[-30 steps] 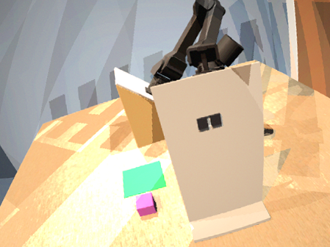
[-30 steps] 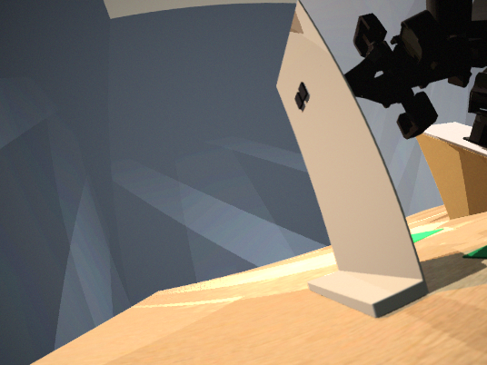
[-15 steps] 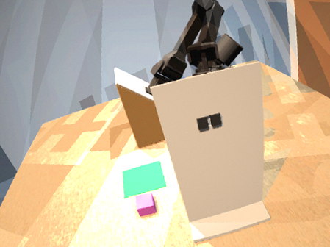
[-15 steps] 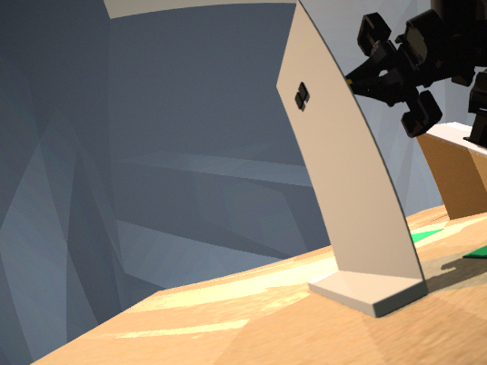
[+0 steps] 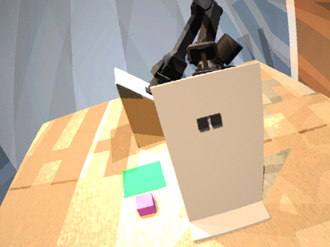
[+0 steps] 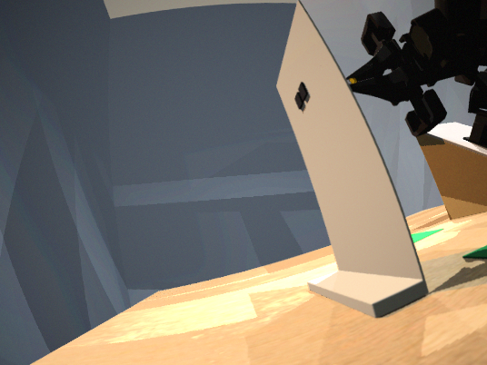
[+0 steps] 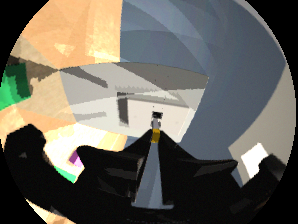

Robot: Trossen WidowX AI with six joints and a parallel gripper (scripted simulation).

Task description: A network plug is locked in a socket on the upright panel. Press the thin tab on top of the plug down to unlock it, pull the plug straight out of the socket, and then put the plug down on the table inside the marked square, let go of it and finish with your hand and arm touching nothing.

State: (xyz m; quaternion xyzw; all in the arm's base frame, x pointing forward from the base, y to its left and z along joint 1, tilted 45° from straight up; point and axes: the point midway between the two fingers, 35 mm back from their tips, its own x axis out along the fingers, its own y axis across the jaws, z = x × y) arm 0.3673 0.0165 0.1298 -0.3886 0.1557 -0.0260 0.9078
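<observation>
The green marked square lies 150 mm behind my gripper tip, 190 mm to the right of it and 250 mm below it. From my gripper tip the other things lie so: network plug (10 mm ahead); upright white panel (70 mm ahead, 20 mm to the right, 100 mm below).
</observation>
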